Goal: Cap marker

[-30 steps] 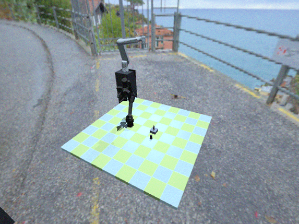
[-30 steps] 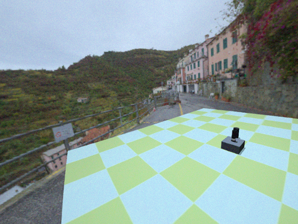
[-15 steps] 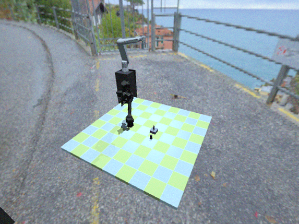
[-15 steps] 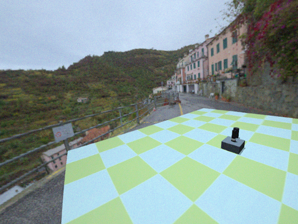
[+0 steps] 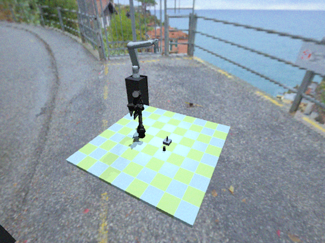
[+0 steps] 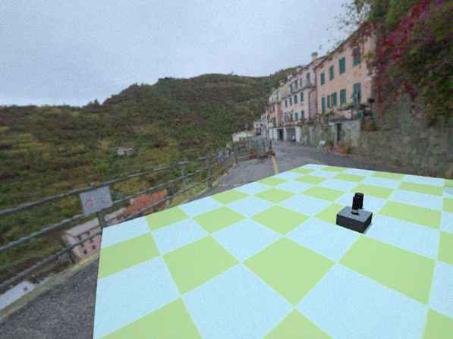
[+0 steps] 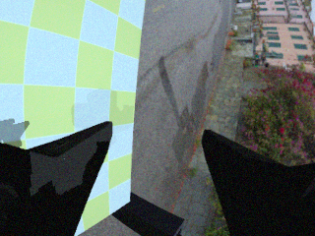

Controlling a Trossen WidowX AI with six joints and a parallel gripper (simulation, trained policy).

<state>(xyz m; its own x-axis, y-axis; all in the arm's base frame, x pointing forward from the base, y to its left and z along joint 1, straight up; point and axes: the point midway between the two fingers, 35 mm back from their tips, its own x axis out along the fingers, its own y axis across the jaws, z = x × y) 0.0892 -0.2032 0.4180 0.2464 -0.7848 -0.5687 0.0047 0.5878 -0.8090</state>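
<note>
Right now the dark cap is 370 mm below my gripper tip, 240 mm ahead of it and 140 mm to the left of it. Also, from my gripper tip: grey holder block (380 mm below, 260 mm to the left, 210 mm ahead).
</note>
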